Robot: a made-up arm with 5 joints.
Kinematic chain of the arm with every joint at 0, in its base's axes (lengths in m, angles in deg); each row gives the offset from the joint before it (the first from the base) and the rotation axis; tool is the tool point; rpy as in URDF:
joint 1: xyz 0 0 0.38 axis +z
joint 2: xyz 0 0 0 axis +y
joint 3: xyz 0.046 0 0.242 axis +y
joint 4: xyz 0.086 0 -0.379 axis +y
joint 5: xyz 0.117 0 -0.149 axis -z
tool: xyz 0 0 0 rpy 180 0 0
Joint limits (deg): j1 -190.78..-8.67 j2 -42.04..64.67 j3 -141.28..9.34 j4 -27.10..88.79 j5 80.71..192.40
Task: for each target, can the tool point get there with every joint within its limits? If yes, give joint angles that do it. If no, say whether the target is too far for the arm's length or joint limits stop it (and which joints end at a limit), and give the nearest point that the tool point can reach.
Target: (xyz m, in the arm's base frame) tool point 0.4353 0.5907 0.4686
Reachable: no: joint limits stop it (at a limit: joint 2, joint 3) | nearest point 0.1671 0.2268 0.3156 | short by 0.477 m
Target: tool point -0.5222 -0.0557 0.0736
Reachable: yes | joints -173.91 51.30 -91.79 79.82 112.26
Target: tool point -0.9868 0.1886 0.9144
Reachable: no: too far | nearest point -0.7104 0.1353 0.7647 | short by 0.319 m
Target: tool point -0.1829 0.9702 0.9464
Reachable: no: too far | nearest point -0.0763 0.4049 1.0332 | short by 0.582 m
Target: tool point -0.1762 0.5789 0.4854
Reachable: no: joint limits stop it (at a limit: joint 2, joint 3) | nearest point -0.0799 0.2626 0.3338 | short by 0.364 m
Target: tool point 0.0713 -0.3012 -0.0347
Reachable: yes | joints -76.68 47.87 -33.53 -11.60 169.59
